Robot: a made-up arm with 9 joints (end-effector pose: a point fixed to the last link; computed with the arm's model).
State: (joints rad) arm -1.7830 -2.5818 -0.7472 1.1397 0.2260 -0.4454 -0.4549 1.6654 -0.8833
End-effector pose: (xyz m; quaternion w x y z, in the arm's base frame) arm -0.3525 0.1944 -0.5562 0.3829 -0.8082 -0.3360 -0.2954
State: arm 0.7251 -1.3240 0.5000 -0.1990 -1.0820 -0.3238 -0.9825 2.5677 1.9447
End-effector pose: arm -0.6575 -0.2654 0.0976 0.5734 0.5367 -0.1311 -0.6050
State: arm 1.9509 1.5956 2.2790 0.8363 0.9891 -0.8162 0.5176 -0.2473 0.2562
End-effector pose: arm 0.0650 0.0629 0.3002 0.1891 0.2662 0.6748 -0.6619
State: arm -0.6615 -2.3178 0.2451 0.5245 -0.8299 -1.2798 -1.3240 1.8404 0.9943
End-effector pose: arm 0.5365 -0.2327 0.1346 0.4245 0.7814 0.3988 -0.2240
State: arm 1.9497 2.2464 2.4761 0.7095 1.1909 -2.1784 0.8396 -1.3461 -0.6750
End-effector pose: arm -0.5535 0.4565 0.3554 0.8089 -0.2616 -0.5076 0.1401
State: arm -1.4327 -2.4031 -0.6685 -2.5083 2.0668 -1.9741 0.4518 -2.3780 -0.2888
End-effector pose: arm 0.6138 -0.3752 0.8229 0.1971 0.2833 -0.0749 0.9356
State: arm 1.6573 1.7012 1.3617 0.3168 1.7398 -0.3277 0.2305 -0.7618 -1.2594
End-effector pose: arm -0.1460 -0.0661 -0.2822 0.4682 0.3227 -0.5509 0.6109
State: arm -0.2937 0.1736 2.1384 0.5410 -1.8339 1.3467 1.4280 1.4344 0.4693
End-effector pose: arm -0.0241 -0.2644 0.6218 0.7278 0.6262 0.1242 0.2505
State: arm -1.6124 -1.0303 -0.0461 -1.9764 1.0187 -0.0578 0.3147 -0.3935 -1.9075
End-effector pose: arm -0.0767 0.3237 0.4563 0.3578 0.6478 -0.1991 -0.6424
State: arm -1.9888 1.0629 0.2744 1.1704 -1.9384 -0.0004 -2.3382 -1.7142 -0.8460
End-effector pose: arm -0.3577 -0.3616 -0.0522 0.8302 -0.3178 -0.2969 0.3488
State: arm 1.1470 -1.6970 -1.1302 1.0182 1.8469 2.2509 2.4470 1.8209 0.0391
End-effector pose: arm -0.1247 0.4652 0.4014 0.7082 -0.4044 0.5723 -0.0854
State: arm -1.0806 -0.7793 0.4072 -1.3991 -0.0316 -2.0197 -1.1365 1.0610 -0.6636
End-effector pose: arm -0.3666 -0.2433 -0.4749 0.6880 -0.7104 -0.1389 -0.0519
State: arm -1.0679 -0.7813 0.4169 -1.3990 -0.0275 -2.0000 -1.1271 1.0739 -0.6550
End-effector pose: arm -0.3652 -0.2439 -0.4790 0.6870 -0.7095 -0.1466 -0.0560
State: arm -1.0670 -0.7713 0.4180 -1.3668 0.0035 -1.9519 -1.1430 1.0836 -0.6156
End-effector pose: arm -0.3646 -0.2612 -0.4754 0.6870 -0.7087 -0.1592 -0.0191
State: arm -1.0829 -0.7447 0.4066 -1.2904 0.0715 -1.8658 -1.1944 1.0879 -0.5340
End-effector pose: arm -0.3590 -0.2973 -0.4616 0.6817 -0.7064 -0.1770 0.0706
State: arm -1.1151 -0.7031 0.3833 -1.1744 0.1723 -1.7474 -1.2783 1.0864 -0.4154
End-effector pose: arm -0.3398 -0.3382 -0.4402 0.6578 -0.6993 -0.1979 0.1978
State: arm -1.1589 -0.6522 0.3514 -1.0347 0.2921 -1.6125 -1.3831 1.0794 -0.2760
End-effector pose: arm -0.3110 -0.3615 -0.4163 0.6096 -0.6865 -0.2175 0.3313
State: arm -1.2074 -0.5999 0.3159 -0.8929 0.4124 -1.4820 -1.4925 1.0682 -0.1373
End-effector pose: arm -0.2898 -0.3573 -0.3922 0.5475 -0.6712 -0.2313 0.4430
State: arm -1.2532 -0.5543 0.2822 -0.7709 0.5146 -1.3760 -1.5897 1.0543 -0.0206
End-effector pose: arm -0.2864 -0.3371 -0.3676 0.4888 -0.6579 -0.2363 0.5219
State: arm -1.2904 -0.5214 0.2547 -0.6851 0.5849 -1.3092 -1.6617 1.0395 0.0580
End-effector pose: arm -0.2946 -0.3182 -0.3449 0.4459 -0.6482 -0.2344 0.5710
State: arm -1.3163 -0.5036 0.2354 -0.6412 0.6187 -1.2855 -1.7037 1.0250 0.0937
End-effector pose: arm -0.3031 -0.3100 -0.3292 0.4218 -0.6420 -0.2294 0.5977
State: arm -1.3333 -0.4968 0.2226 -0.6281 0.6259 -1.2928 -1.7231 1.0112 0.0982
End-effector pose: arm -0.3078 -0.3113 -0.3205 0.4116 -0.6381 -0.2240 0.6110
